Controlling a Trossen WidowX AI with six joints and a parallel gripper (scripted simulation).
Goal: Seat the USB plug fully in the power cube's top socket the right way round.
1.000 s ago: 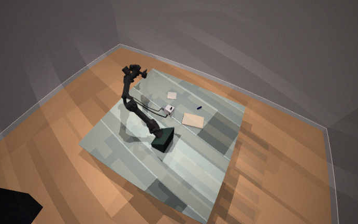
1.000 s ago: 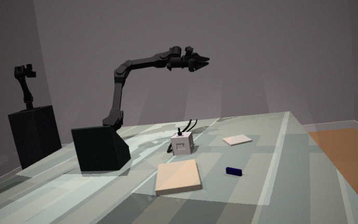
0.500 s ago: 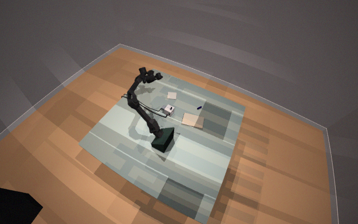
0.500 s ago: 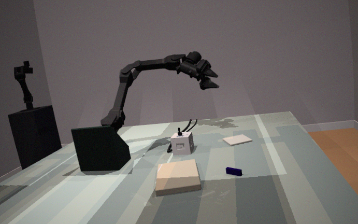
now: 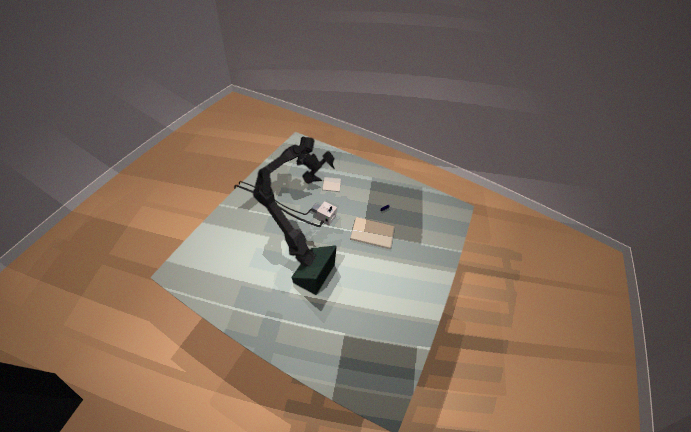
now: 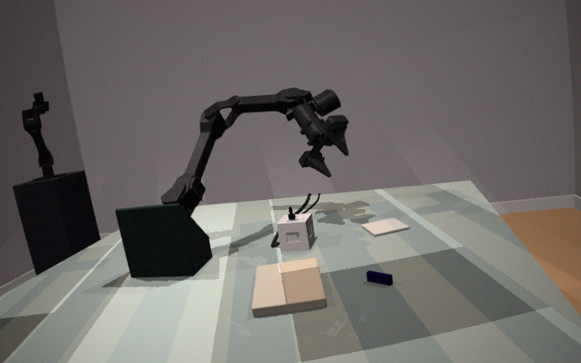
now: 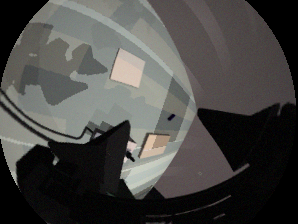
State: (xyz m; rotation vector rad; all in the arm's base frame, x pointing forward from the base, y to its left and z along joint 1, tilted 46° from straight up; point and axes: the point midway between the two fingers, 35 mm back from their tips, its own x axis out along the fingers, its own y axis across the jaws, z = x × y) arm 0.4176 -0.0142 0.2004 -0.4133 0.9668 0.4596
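The USB plug is 13 cm behind my gripper tip, 10 cm below it and 8 cm to the right of it. From my gripper tip the other things lie so: thin pale pad 18 cm below, 10 cm ahead, 2 cm to the left; small dark blue block 32 cm to the right, 18 cm below, 7 cm ahead; tan pad 32 cm to the right, 18 cm below, 11 cm behind.
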